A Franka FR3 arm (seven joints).
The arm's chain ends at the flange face. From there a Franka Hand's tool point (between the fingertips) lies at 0.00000 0.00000 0.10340 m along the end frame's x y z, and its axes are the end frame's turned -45 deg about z.
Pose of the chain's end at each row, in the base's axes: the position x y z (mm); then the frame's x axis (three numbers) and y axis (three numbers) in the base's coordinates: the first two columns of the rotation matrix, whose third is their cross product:
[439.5, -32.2, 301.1, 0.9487, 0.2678, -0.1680, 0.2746, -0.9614, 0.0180]
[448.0, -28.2, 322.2, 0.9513, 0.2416, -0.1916, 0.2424, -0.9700, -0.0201]
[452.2, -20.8, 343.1, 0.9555, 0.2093, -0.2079, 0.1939, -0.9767, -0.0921]
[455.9, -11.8, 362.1, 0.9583, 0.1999, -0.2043, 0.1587, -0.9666, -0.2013]
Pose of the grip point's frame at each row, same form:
[423.3, -38.7, 199.2, 0.4767, 0.8692, -0.1315, 0.8650, -0.4904, -0.1061]
[428.3, -31.0, 220.7, 0.5013, 0.8567, -0.1213, 0.8441, -0.5151, -0.1497]
[429.2, -15.9, 242.4, 0.5385, 0.8386, -0.0819, 0.8127, -0.5426, -0.2121]
[431.3, 4.8, 263.0, 0.5654, 0.8248, -0.0021, 0.7898, -0.5421, -0.2868]

